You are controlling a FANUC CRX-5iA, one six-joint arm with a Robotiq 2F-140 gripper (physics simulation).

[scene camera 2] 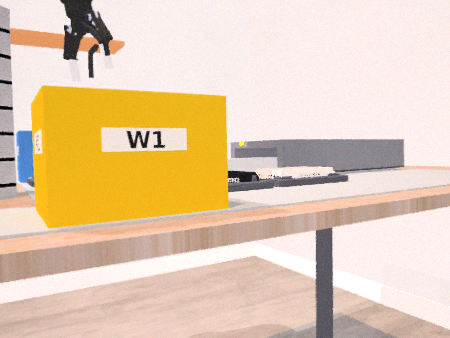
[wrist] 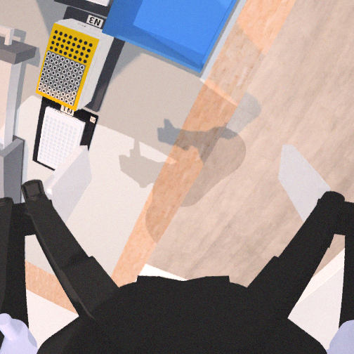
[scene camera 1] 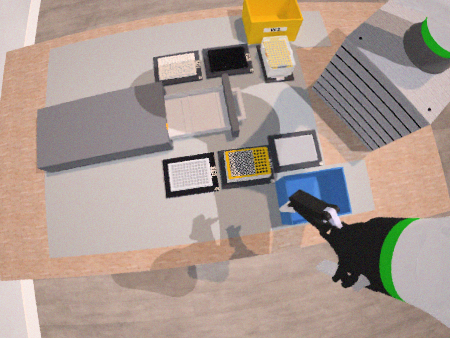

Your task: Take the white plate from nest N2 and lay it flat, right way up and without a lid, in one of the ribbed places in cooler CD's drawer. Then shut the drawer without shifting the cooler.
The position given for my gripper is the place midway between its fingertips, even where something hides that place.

In view: my gripper (scene camera 1: pixel 303 236), a grey cooler (scene camera 1: pixel 129 122), a white plate (scene camera 1: pixel 178 66), a yellow-topped rack (scene camera 1: pixel 247 164) and a black plate (scene camera 1: pixel 230 58).
The grey cooler also shows in scene camera 2 (scene camera 2: pixel 342 155). The white plate also shows in scene camera 2 (scene camera 2: pixel 296 172). The yellow-topped rack is seen too in the wrist view (wrist: pixel 75 53). The wrist view does not show the white plate: it is out of frame. The wrist view misses the black plate: it is out of frame.
